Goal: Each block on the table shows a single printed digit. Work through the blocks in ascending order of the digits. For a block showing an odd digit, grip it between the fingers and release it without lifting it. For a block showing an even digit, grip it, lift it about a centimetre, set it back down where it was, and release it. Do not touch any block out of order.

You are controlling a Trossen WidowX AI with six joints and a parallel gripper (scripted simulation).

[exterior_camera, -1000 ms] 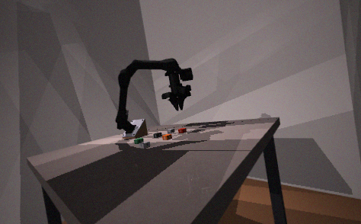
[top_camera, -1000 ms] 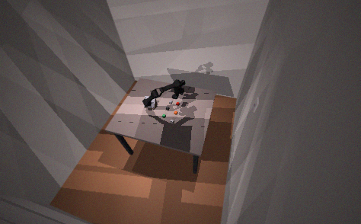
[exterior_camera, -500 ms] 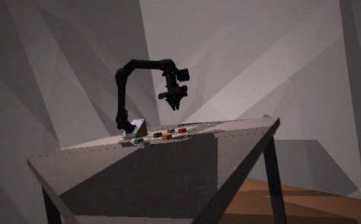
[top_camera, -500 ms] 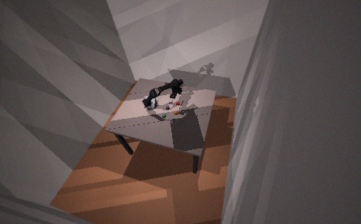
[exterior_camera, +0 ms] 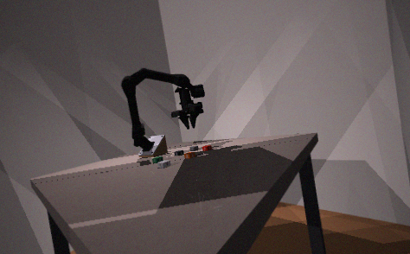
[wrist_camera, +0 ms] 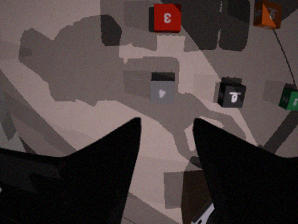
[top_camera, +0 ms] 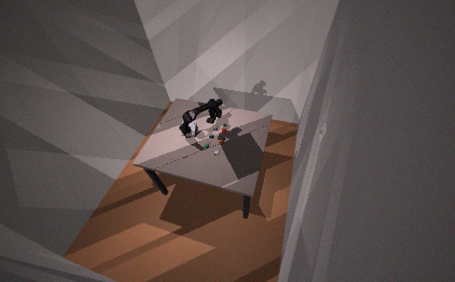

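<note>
Now: the grey block 10 cm below my gripper tip. Also, from my gripper tip: orange block 15 cm to the right, 10 cm below, 10 cm ahead; then red block 10 cm below, 9 cm ahead, 1 cm to the right; then black block 10 cm to the right, 10 cm below, 1 cm behind.
</note>
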